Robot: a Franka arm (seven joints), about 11 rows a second.
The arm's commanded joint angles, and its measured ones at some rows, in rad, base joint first. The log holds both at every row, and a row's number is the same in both.
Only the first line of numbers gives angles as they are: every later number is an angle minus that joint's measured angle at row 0.
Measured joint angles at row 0:
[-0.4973 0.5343 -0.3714 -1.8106 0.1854 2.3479 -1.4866]
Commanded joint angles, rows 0 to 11:
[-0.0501 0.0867 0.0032 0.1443 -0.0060 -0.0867 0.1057]
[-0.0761 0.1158 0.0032 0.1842 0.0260 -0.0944 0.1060]
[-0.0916 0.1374 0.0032 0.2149 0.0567 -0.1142 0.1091]
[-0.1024 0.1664 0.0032 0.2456 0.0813 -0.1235 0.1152]
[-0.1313 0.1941 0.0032 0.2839 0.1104 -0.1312 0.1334]
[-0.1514 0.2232 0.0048 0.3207 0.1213 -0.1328 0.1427]
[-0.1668 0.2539 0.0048 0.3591 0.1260 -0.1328 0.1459]
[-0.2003 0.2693 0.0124 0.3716 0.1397 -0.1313 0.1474]
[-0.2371 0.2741 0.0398 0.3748 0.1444 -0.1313 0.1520]
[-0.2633 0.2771 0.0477 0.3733 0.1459 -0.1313 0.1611]
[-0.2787 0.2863 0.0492 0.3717 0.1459 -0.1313 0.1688]
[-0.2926 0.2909 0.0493 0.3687 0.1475 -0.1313 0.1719]
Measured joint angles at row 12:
[-0.2676 0.2723 0.0381 0.3375 0.1201 -0.1075 0.1540]
